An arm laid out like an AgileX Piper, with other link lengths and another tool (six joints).
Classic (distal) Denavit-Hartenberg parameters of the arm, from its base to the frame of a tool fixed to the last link. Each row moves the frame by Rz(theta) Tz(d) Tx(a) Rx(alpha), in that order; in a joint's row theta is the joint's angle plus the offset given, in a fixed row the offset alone. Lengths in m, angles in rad.
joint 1: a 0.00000  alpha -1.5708  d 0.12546  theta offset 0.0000
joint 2: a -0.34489  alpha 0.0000  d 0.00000  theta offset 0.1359
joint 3: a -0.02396  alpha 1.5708  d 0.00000  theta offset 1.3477
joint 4: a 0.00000  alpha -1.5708  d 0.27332  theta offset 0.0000
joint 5: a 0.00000  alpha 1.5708  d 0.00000  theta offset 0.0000
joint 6: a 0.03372  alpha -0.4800  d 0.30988  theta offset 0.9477
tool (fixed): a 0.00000  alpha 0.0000  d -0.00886  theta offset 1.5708
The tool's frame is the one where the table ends.
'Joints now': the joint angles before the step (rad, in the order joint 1, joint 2, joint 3, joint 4, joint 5, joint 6). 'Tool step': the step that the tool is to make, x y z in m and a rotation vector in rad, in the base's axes. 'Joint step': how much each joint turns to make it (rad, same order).
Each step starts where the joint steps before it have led.
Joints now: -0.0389, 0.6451, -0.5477, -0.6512, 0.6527, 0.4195
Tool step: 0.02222, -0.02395, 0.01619, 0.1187, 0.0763, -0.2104
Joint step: 0.0001, 0.2237, -0.2132, -0.0136, 0.1838, 0.1798
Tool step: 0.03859, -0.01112, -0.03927, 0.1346, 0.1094, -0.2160
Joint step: -0.0105, 0.2895, -0.1251, 0.0000, 0.0801, 0.2344
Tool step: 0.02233, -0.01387, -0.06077, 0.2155, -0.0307, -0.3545
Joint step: -0.0931, 0.2068, -0.0200, 0.0648, -0.0439, 0.3461
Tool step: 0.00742, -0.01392, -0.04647, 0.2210, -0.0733, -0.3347
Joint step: -0.1427, 0.1207, 0.0000, 0.1634, -0.0867, 0.1887
